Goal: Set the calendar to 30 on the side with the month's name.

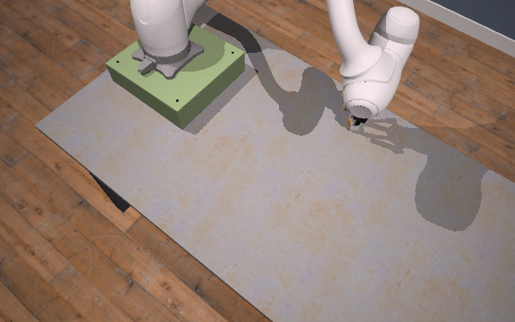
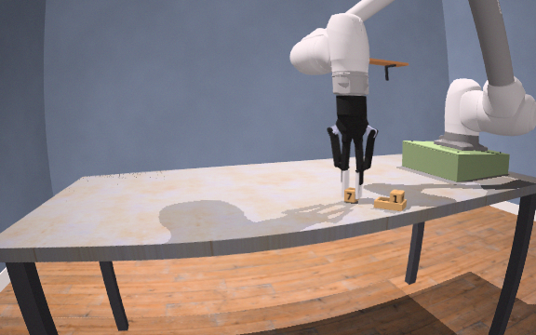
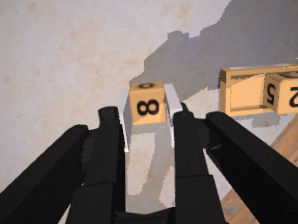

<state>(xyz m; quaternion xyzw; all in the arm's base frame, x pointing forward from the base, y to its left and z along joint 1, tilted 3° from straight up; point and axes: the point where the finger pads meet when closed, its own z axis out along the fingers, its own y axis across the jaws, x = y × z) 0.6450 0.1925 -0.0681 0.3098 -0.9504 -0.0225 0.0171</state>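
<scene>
The wooden cube is 30 mm below my hand. The rest, counted from my hand: wooden calendar tray (90 mm to the left, 60 mm behind, 40 mm below).
</scene>
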